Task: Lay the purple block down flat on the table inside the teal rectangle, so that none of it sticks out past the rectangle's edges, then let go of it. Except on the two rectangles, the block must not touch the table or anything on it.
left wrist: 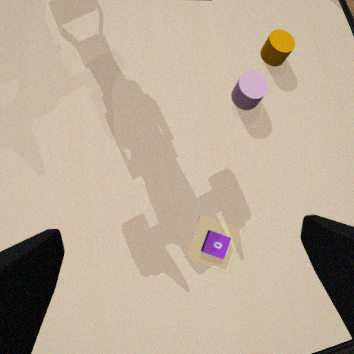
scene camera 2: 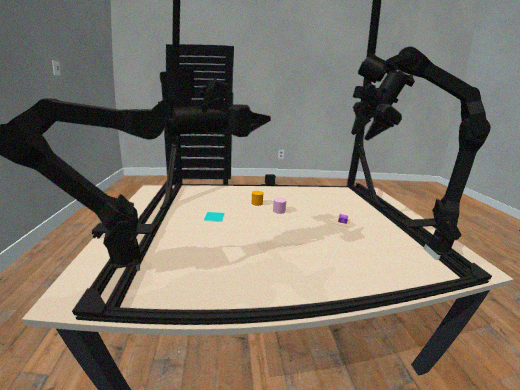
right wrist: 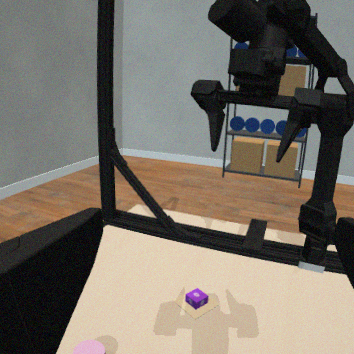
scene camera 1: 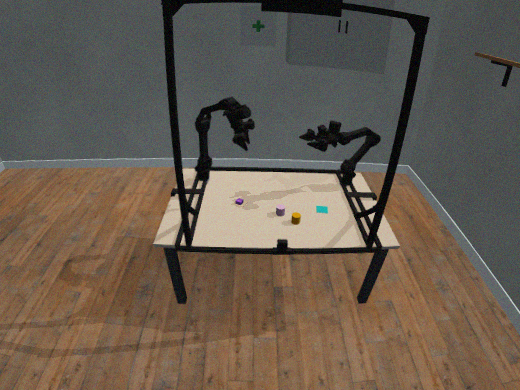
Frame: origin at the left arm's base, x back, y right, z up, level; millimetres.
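Seen in the pictures: left gripper, fingertip midpoint: (left wrist: 183,235) (scene camera 2: 358,136) (right wrist: 243,155) (scene camera 1: 248,147); right gripper, fingertip midpoint: (scene camera 2: 260,117) (right wrist: 222,225) (scene camera 1: 303,140); left arm's base, link origin: (scene camera 2: 439,248) (right wrist: 312,257) (scene camera 1: 203,178); right arm's base, link origin: (scene camera 2: 125,258) (scene camera 1: 346,182).
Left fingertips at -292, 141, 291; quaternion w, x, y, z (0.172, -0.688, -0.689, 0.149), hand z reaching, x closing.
Offsets run from my left fingertips to a thing's middle, as dx, dy, dz. "spot": to the spot under its first point.
The small purple block @(+37, +68, -301) (scene camera 1: 239,201) (scene camera 2: 343,219) (left wrist: 218,244) (right wrist: 196,298) lies on a pale yellow rectangle @(spot: +42, +41, -309) (left wrist: 195,248) (right wrist: 197,313). The teal rectangle @(spot: -423, +74, -309) (scene camera 1: 322,209) (scene camera 2: 214,217) is flat on the table, bare, at the right in scene camera 1; its edge shows at the top of the left wrist view. My left gripper (scene camera 1: 244,142) (scene camera 2: 361,135) (left wrist: 183,235) (right wrist: 243,155) is open and empty, high above the block, pointing down; the block shows between its fingers in the left wrist view. My right gripper (scene camera 1: 304,141) (scene camera 2: 269,119) (right wrist: 222,225) is open and empty, held high and roughly level.
A pink cylinder @(-190, +138, -288) (scene camera 1: 280,210) (scene camera 2: 279,205) (left wrist: 249,90) (right wrist: 90,347) and an orange cylinder @(-271, +200, -288) (scene camera 1: 296,218) (scene camera 2: 257,198) (left wrist: 277,47) stand upright between the block and the teal rectangle, nearer the front edge in scene camera 1. A black frame (scene camera 1: 240,249) (scene camera 2: 210,316) surrounds the work area.
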